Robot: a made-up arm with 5 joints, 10 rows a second.
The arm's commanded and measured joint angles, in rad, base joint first. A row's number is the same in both.
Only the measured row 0 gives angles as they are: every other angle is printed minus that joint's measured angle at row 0.
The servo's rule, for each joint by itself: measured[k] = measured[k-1] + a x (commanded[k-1-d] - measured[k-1]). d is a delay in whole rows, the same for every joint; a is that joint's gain. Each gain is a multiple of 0.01, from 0.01 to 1. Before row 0 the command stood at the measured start. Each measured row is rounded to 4 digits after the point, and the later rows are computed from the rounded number. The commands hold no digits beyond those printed.
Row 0, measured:
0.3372 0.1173 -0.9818 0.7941 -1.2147
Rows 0 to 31, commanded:
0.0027 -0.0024 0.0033 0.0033 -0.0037
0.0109 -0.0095 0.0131 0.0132 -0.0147
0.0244 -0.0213 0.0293 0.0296 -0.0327
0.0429 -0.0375 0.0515 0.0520 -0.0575
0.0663 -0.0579 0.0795 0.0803 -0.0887
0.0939 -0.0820 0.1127 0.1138 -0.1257
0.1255 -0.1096 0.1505 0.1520 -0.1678
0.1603 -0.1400 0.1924 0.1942 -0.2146
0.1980 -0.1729 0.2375 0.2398 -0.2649
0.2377 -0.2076 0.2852 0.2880 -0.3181
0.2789 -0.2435 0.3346 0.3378 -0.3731
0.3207 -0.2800 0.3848 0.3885 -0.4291
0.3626 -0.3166 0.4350 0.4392 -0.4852
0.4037 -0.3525 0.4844 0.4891 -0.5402
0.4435 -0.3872 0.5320 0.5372 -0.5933
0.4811 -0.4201 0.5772 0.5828 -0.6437
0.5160 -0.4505 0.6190 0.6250 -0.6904
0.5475 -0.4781 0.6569 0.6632 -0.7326
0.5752 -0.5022 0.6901 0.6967 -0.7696
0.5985 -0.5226 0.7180 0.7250 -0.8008
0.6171 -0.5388 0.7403 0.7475 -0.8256
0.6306 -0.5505 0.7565 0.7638 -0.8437
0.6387 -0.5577 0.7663 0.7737 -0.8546
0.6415 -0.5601 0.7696 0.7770 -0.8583
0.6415 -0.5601 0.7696 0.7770 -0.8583
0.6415 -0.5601 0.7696 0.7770 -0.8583
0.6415 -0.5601 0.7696 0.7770 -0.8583
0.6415 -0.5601 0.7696 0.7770 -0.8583
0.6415 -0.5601 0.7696 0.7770 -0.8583
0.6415 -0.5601 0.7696 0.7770 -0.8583
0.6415 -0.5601 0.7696 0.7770 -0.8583
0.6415 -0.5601 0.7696 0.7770 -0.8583
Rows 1 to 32, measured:
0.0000 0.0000 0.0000 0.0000 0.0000
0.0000 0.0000 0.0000 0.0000 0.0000
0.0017 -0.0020 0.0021 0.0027 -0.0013
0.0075 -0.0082 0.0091 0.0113 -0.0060
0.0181 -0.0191 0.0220 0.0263 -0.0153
0.0337 -0.0344 0.0409 0.0474 -0.0301
0.0542 -0.0539 0.0656 0.0744 -0.0506
0.0792 -0.0772 0.0957 0.1067 -0.0769
0.1084 -0.1041 0.1308 0.1438 -0.1087
0.1411 -0.1339 0.1702 0.1851 -0.1458
0.1769 -0.1663 0.2133 0.2300 -0.1875
0.2152 -0.2006 0.2593 0.2776 -0.2332
0.2553 -0.2362 0.3075 0.3270 -0.2822
0.2965 -0.2726 0.3570 0.3774 -0.3336
0.3381 -0.3091 0.4069 0.4281 -0.3867
0.3794 -0.3451 0.4565 0.4781 -0.4404
0.4198 -0.3800 0.5048 0.5266 -0.4939
0.4584 -0.4133 0.5511 0.5727 -0.5463
0.4947 -0.4442 0.5946 0.6156 -0.5967
0.5280 -0.4723 0.6345 0.6546 -0.6443
0.5577 -0.4971 0.6701 0.6891 -0.6882
0.5834 -0.5183 0.7008 0.7185 -0.7276
0.6046 -0.5353 0.7261 0.7423 -0.7619
0.6210 -0.5479 0.7456 0.7599 -0.7905
0.6322 -0.5560 0.7588 0.7712 -0.8129
0.6381 -0.5594 0.7657 0.7760 -0.8288
0.6402 -0.5600 0.7682 0.7768 -0.8391
0.6410 -0.5601 0.7691 0.7770 -0.8458
0.6413 -0.5601 0.7694 0.7770 -0.8502
0.6414 -0.5601 0.7695 0.7770 -0.8530
0.6415 -0.5601 0.7696 0.7770 -0.8549
0.6415 -0.5601 0.7696 0.7770 -0.8561
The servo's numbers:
d 2
a 0.63 0.83 0.64 0.82 0.35

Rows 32 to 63, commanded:
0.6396 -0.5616 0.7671 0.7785 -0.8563
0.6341 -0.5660 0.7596 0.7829 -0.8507
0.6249 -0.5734 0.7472 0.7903 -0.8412
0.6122 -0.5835 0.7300 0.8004 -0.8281
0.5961 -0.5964 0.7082 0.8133 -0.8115
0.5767 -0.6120 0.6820 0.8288 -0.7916
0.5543 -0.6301 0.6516 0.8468 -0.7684
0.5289 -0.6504 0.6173 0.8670 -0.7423
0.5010 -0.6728 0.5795 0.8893 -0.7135
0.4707 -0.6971 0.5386 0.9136 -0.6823
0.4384 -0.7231 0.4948 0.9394 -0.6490
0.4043 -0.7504 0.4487 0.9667 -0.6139
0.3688 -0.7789 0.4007 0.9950 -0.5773
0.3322 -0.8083 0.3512 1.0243 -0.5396
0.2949 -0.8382 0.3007 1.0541 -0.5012
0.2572 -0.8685 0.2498 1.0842 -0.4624
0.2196 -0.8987 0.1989 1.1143 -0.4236
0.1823 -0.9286 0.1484 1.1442 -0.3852
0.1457 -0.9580 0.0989 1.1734 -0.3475
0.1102 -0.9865 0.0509 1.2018 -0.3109
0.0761 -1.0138 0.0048 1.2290 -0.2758
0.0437 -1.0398 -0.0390 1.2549 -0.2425
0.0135 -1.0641 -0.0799 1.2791 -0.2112
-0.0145 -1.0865 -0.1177 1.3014 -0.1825
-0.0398 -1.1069 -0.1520 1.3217 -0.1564
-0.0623 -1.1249 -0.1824 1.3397 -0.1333
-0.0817 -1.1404 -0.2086 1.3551 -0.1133
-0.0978 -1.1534 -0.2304 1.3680 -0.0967
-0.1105 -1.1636 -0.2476 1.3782 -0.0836
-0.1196 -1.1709 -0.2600 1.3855 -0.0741
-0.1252 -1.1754 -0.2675 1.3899 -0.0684
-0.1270 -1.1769 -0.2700 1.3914 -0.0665
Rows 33 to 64, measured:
0.6415 -0.5601 0.7696 0.7770 -0.8569
0.6415 -0.5601 0.7696 0.7770 -0.8574
0.6403 -0.5613 0.7680 0.7782 -0.8570
0.6364 -0.5652 0.7626 0.7821 -0.8548
0.6292 -0.5720 0.7527 0.7888 -0.8500
0.6185 -0.5815 0.7382 0.7983 -0.8423
0.6044 -0.5939 0.7190 0.8106 -0.8315
0.5869 -0.6089 0.6953 0.8255 -0.8175
0.5664 -0.6265 0.6673 0.8430 -0.8003
0.5428 -0.6463 0.6353 0.8627 -0.7800
0.5165 -0.6683 0.5996 0.8845 -0.7567
0.4876 -0.6922 0.5606 0.9084 -0.7307
0.4566 -0.7178 0.5185 0.9338 -0.7021
0.4237 -0.7449 0.4738 0.9608 -0.6712
0.3891 -0.7731 0.4270 0.9888 -0.6383
0.3533 -0.8023 0.3785 1.0179 -0.6038
0.3165 -0.8321 0.3287 1.0476 -0.5679
0.2791 -0.8623 0.2782 1.0776 -0.5310
0.2416 -0.8925 0.2274 1.1077 -0.4934
0.2042 -0.9225 0.1768 1.1376 -0.4555
0.1673 -0.9520 0.1269 1.1670 -0.4177
0.1313 -0.9806 0.0783 1.1955 -0.3803
0.0965 -1.0082 0.0313 1.2230 -0.3437
0.0632 -1.0344 -0.0137 1.2492 -0.3083
0.0319 -1.0591 -0.0561 1.2737 -0.2743
0.0027 -1.0818 -0.0955 1.2964 -0.2422
-0.0241 -1.1026 -0.1317 1.3171 -0.2122
-0.0482 -1.1211 -0.1641 1.3356 -0.1846
-0.0693 -1.1371 -0.1926 1.3516 -0.1596
-0.0873 -1.1506 -0.2168 1.3650 -0.1376
-0.1019 -1.1614 -0.2365 1.3758 -0.1187
-0.1131 -1.1693 -0.2515 1.3838 -0.1031

